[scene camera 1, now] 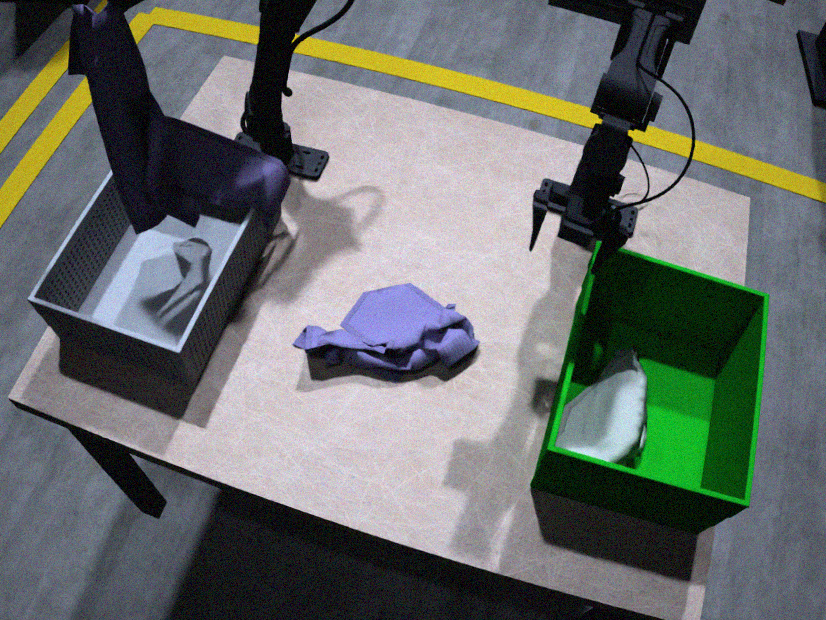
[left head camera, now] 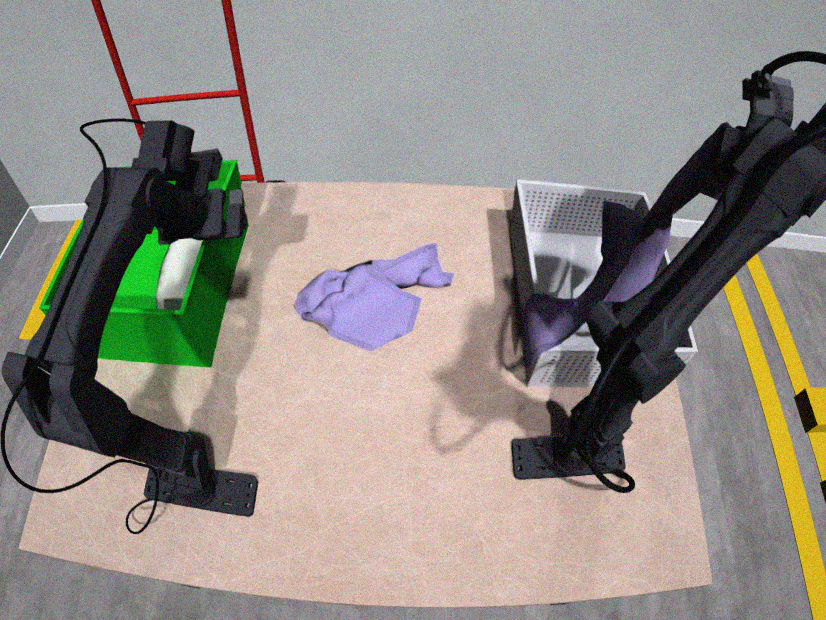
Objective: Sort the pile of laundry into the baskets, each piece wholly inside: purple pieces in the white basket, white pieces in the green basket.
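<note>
A light purple piece (left head camera: 370,303) (scene camera 1: 393,317) lies crumpled mid-table. My right gripper (left head camera: 725,136) is partly hidden; it is shut on a darker-looking purple piece (left head camera: 630,260) (scene camera 1: 193,163) and holds it high. That piece hangs over the white basket (left head camera: 567,210) (scene camera 1: 123,353), one lower end draping across the rim on the side toward the table's middle. A white piece (left head camera: 178,266) (scene camera 1: 607,413) lies in the green basket (left head camera: 166,337) (scene camera 1: 640,490) against a wall. My left gripper (left head camera: 224,214) (scene camera 1: 563,260) is open and empty, above the green basket's inner rim.
The two baskets stand at opposite sides of the table (left head camera: 400,500) (scene camera 1: 400,220). My left arm (left head camera: 80,293) (scene camera 1: 627,100) reaches past the green basket in the left head camera. A red frame (left head camera: 186,97) stands behind the table.
</note>
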